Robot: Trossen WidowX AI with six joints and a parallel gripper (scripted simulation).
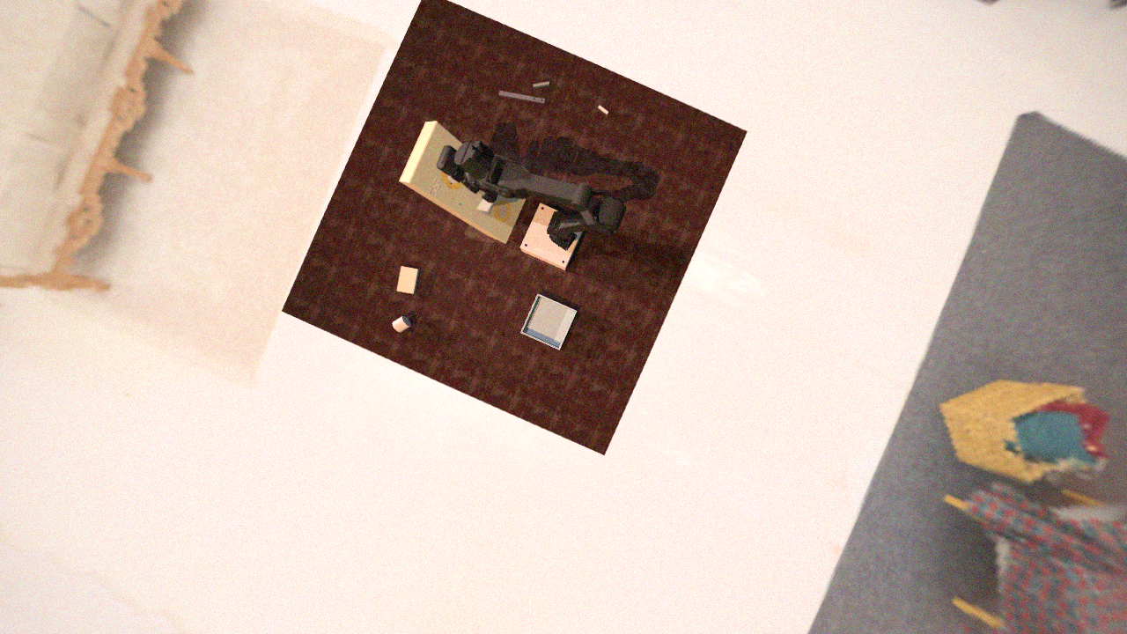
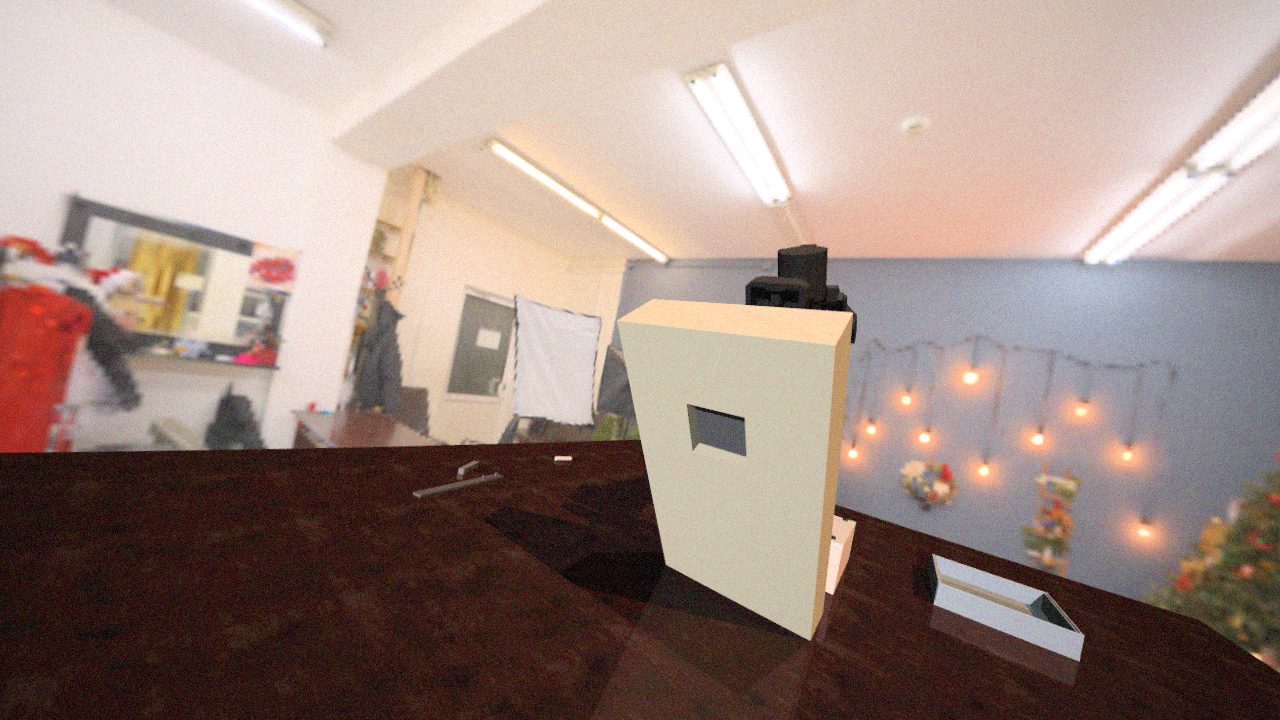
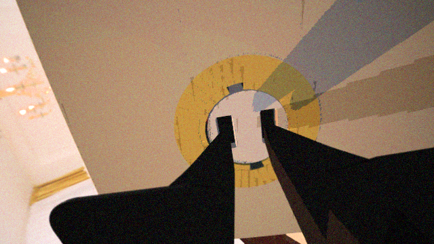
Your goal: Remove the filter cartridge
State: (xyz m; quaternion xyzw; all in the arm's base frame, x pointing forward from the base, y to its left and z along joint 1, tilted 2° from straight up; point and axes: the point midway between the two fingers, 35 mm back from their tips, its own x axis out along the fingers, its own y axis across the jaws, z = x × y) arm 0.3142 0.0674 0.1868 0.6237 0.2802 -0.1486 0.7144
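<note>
The round filter cartridge is 2 cm ahead of my gripper tip and 1 cm below it. Also, from my gripper tip: small peg: 55 cm to the right, 23 cm below, 18 cm behind; service panel: 9 cm below, 3 cm behind; grey tray: 46 cm behind, 23 cm below, 20 cm to the left.
</note>
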